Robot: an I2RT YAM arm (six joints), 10 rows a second.
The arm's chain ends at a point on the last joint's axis. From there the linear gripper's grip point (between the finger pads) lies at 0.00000 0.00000 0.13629 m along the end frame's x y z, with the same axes.
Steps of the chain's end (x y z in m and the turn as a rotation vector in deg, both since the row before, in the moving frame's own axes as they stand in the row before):
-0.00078 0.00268 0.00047 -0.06 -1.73 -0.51
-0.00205 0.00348 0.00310 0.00 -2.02 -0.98
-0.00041 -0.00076 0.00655 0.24 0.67 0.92
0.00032 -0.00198 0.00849 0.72 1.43 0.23
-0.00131 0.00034 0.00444 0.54 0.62 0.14
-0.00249 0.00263 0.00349 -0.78 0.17 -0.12
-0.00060 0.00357 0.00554 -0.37 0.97 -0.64
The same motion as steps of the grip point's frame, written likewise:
-0.00489 0.00284 0.00041 -0.06 -1.73 -0.51
-0.00685 0.00352 0.00302 0.00 -2.02 -0.98
0.00119 -0.00132 0.00654 0.24 0.67 0.92
0.00372 -0.00369 0.00844 0.72 1.43 0.23
0.00017 -0.00094 0.00443 0.54 0.62 0.14
-0.00208 0.00448 0.00348 -0.78 0.17 -0.12
0.00171 0.00444 0.00552 -0.37 0.97 -0.64

